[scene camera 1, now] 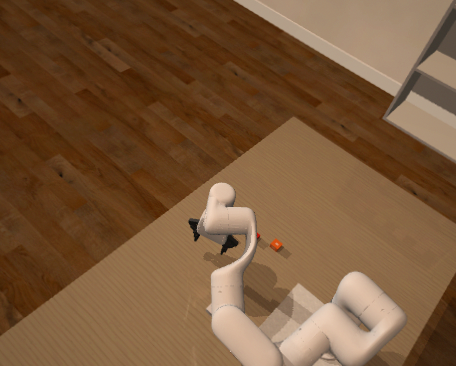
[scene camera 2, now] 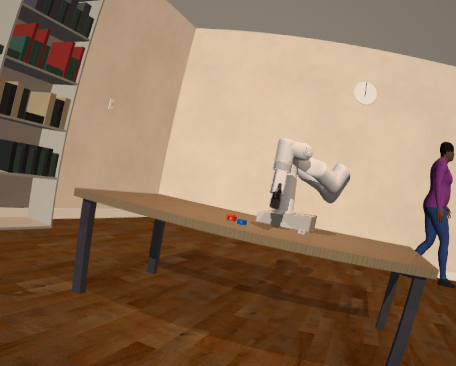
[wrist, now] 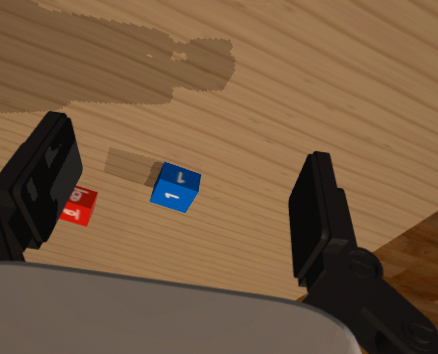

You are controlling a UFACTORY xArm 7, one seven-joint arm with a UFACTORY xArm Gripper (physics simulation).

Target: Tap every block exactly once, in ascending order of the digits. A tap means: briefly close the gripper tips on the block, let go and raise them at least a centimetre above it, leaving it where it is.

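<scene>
A blue block [scene camera 2: 242, 222] [wrist: 175, 187] shows the digit 1 and lies on the table. A red block [scene camera 1: 258, 235] [scene camera 2: 230, 218] [wrist: 82, 209] lies beside it, partly behind a finger in the wrist view; whether it reads 6 or 9 I cannot tell. An orange block [scene camera 1: 276, 245] lies beyond the red one, its digit unreadable. A small white block-like thing [scene camera 1: 209, 309] [scene camera 2: 301, 231] lies near the arm's base, its digit unreadable. My gripper [scene camera 1: 209, 245] [scene camera 2: 275, 206] [wrist: 188, 158] is open and empty, above the table; in the wrist view the blue block shows between its fingers, below them.
The arm's base [scene camera 2: 266, 218] stands on the wooden table [scene camera 1: 300, 165] [scene camera 2: 145, 202]. The table's edge shows at the lower right of the wrist view. A bookshelf [scene camera 2: 66, 150] stands on the floor at the left, and a person [scene camera 2: 441, 185] at the right, both away from the table.
</scene>
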